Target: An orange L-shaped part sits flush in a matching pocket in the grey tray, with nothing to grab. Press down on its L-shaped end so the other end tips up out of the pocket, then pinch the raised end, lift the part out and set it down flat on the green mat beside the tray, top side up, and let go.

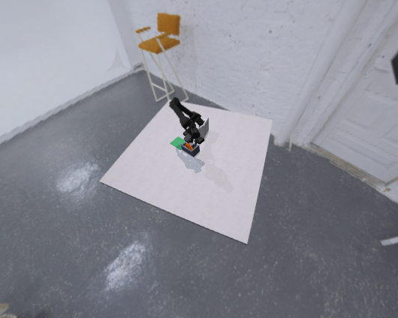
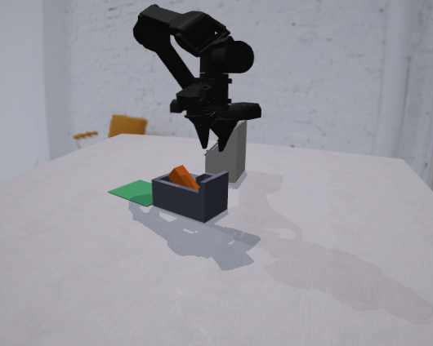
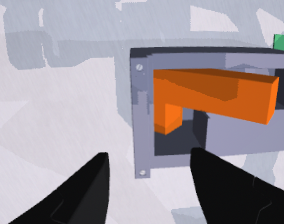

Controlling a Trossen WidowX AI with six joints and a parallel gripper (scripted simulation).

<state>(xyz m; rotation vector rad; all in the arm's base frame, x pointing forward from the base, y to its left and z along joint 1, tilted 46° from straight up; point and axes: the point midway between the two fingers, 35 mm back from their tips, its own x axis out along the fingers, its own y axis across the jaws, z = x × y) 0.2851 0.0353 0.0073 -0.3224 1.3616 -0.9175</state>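
The orange L-shaped part lies 11 cm below my gripper tip, 4 cm to the right of it and 2 cm behind it. Round my gripper tip: green mat (20 cm to the right, 16 cm below, 9 cm behind).
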